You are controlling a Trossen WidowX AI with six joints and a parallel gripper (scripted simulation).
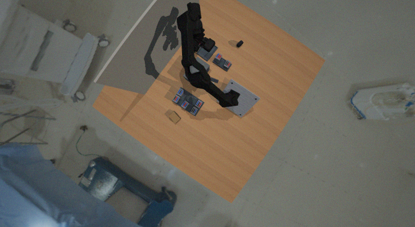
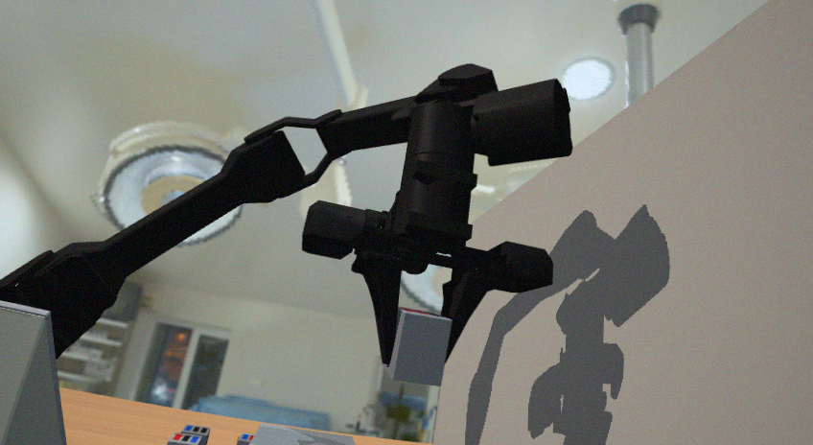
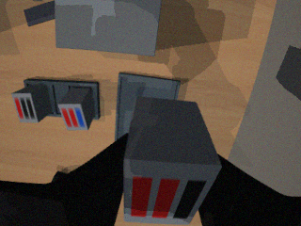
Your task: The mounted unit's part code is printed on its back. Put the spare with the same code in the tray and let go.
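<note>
My gripper tip is 2 cm past the dark grey tray, 6 cm to the left of it and 18 cm above it. The rest, counted from my gripper tip: tall beige panel 19 cm ahead, 10 cm to the left, 4 cm above; then small black object 20 cm behind, 21 cm to the right, 16 cm below; then grey mounted unit 4 cm behind, 14 cm to the left, 13 cm below.
</note>
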